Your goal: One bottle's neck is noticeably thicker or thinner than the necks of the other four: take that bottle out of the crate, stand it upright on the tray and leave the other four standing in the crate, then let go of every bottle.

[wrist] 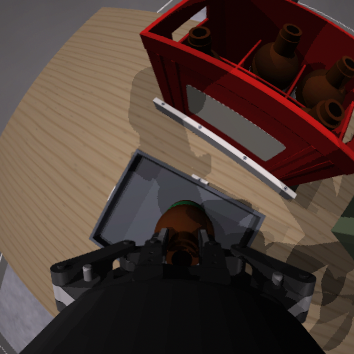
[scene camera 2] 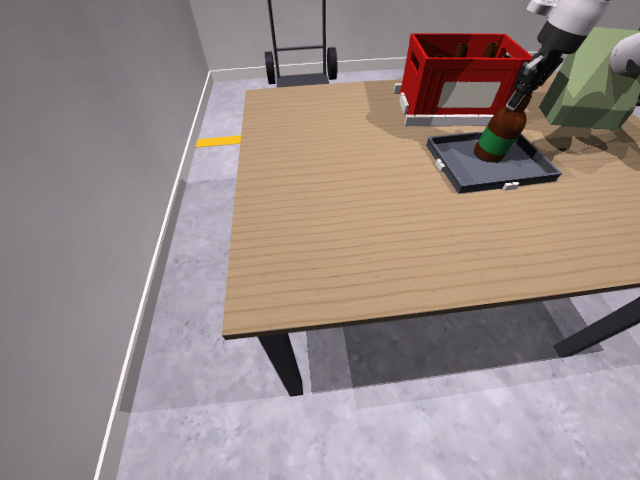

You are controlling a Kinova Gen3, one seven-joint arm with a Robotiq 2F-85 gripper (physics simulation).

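Places are measured from the arm's base along level axes (x down, y ahead, z right), in millimetres.
Where they show: gripper, fingertip midpoint: [wrist: 182,237] [scene camera 2: 514,106]; arm's base at its link origin: [scene camera 2: 628,56].
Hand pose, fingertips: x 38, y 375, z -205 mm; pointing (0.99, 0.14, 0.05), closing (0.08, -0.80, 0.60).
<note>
Things, the pixels of their top centre, and the offset from my fingertips. Level surfaces: height alone.
- brown bottle with a green label, top centre: [wrist: 176,250] [scene camera 2: 522,92] dz -4, dx -33, dy -1 mm
- dark grey tray at its top centre: [wrist: 170,231] [scene camera 2: 491,153] dz -28, dx +106, dy +15 mm
- red crate at its top centre: [wrist: 283,33] [scene camera 2: 469,45] dz +242, dx -44, dy +42 mm
- wooden table at its surface level: dx +132 mm
My gripper [scene camera 2: 518,99] [wrist: 182,237] is shut on the neck of a brown bottle with a green label [scene camera 2: 498,138] [wrist: 183,221]. That bottle is over the dark grey tray [scene camera 2: 480,186] [wrist: 125,202]; it looks slightly tilted in the scene view, its top toward the right. I cannot tell whether its base touches the tray floor. The red crate [scene camera 2: 423,82] [wrist: 167,75] stands behind the tray. In the wrist view it holds four brown bottles: one at the left [wrist: 200,39], one in the middle [wrist: 276,65], and two at the right [wrist: 317,90] [wrist: 330,114]. Their lower parts are hidden.
White rails [scene camera 2: 447,121] [wrist: 220,140] run along the crate's base. A green block-like object [scene camera 2: 594,87] [wrist: 346,225] stands right of the crate, near the arm. All stand on a wooden table [scene camera 2: 336,206] [wrist: 65,150]. A hand truck [scene camera 2: 302,79] stands on the floor beyond it.
</note>
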